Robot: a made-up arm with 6 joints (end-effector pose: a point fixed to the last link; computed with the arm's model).
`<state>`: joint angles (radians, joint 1 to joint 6).
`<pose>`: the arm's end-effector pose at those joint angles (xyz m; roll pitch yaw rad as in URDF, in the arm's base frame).
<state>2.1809 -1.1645 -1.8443 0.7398 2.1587 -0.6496</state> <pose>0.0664 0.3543 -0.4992 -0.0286 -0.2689 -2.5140</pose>
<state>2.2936 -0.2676 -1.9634 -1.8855 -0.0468 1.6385</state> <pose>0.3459 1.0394 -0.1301 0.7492 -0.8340 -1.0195</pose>
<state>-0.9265 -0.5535 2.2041 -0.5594 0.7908 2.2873</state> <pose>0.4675 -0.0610 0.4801 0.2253 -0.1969 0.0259</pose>
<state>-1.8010 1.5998 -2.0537 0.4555 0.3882 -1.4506</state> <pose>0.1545 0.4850 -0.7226 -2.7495 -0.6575 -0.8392</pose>
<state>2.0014 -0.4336 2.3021 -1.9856 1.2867 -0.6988</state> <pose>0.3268 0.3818 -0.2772 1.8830 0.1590 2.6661</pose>
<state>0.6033 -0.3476 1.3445 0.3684 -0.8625 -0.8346</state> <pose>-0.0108 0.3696 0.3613 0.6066 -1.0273 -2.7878</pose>
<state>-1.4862 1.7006 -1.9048 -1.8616 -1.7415 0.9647</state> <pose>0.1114 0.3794 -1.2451 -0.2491 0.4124 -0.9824</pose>
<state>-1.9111 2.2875 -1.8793 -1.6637 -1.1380 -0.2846</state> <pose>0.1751 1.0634 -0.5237 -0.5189 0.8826 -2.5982</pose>
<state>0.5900 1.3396 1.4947 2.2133 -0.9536 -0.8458</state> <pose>0.3928 -0.4174 1.0459 -0.2026 1.3914 -3.0786</pose>
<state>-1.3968 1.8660 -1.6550 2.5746 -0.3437 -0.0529</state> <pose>-0.1382 0.3114 -1.0854 -0.9241 0.0786 -1.6877</pose>
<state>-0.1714 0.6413 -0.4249 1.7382 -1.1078 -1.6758</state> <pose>-0.2664 -0.7014 0.4068 0.8778 1.3089 -0.4270</pose>
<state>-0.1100 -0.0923 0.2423 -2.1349 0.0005 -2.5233</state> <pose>-0.2844 -0.1887 1.0559 2.2137 -0.5221 2.5444</pose>
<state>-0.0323 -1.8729 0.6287 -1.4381 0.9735 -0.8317</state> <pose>-0.1569 0.1618 -0.3054 3.0907 -0.9418 1.3020</pose>
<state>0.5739 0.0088 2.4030 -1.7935 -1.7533 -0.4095</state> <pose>0.4888 0.3155 1.0381 3.0187 -0.3502 -2.0486</pose>
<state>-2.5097 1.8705 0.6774 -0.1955 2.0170 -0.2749</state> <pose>-0.0060 0.8947 -0.8514 0.0411 -0.6515 -0.0869</pose>
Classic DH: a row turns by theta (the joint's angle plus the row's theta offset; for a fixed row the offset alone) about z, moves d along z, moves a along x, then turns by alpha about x. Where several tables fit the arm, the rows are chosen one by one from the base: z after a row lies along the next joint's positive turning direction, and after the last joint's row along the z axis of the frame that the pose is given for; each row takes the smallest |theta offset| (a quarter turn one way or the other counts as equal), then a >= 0, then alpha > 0; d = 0 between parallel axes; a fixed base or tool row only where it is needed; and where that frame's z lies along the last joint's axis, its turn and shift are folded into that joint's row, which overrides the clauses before.
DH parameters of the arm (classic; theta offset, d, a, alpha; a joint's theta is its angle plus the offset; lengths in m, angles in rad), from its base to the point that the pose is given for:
base (fixed): -1.5708 0.0867 0 1.5708
joint 1: 0.0663 0 0.3942 3.1416
joint 2: 0.0663 0.1158 -0.0662 -1.5708
joint 3: 0 -0.73 -0.1114 1.5708
joint 4: 0.1287 0 0.0537 0
joint 5: -0.1287 -0.4149 0.0408 1.5708
joint 6: -0.7416 0 -0.0905 0
tool (fixed): 2.3124 -0.1751 0 0

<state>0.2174 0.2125 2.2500 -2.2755 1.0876 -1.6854</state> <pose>0.2905 0.0077 1.0060 0.2836 -1.1679 2.1571</pose>
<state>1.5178 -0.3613 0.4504 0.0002 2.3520 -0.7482</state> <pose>-0.0868 0.6698 -0.1433 0.6035 -0.0396 -0.5174</pose>
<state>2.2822 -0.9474 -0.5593 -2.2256 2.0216 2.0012</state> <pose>-0.3567 0.3460 -0.2485 -2.9795 -0.2323 -2.5843</pose>
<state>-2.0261 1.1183 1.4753 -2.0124 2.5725 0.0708</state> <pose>0.3269 -0.2954 -0.9280 -2.5822 0.0348 1.4153</pose>
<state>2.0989 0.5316 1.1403 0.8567 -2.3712 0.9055</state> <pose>-0.1456 0.8492 -0.0035 -2.0883 -0.5701 -1.2092</pose>
